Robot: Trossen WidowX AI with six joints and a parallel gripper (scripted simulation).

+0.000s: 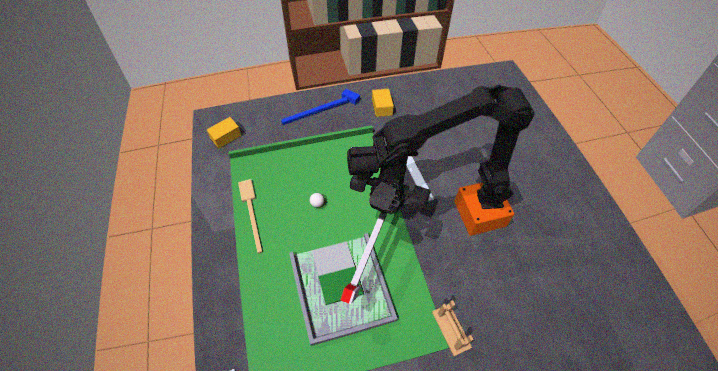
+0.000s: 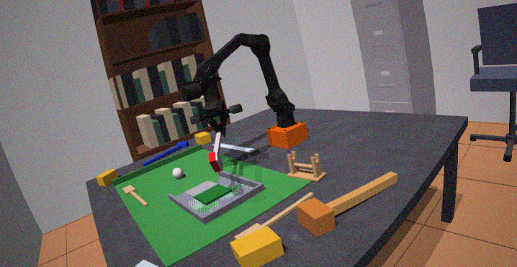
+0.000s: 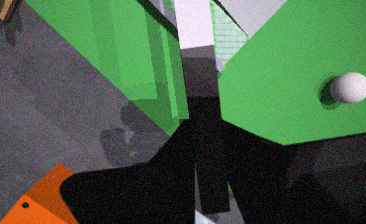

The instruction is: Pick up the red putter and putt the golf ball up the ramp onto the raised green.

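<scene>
Now: the red putter 110 mm to the left of my gripper tip, 50 mm ahead of it and 10 mm above it. The rest, counted from my gripper tip: wooden stand 280 mm to the left, 140 mm behind, 100 mm below; then green mat 170 mm ahead, 130 mm below; then white golf ball 180 mm ahead, 120 mm to the right, 110 mm below.
</scene>
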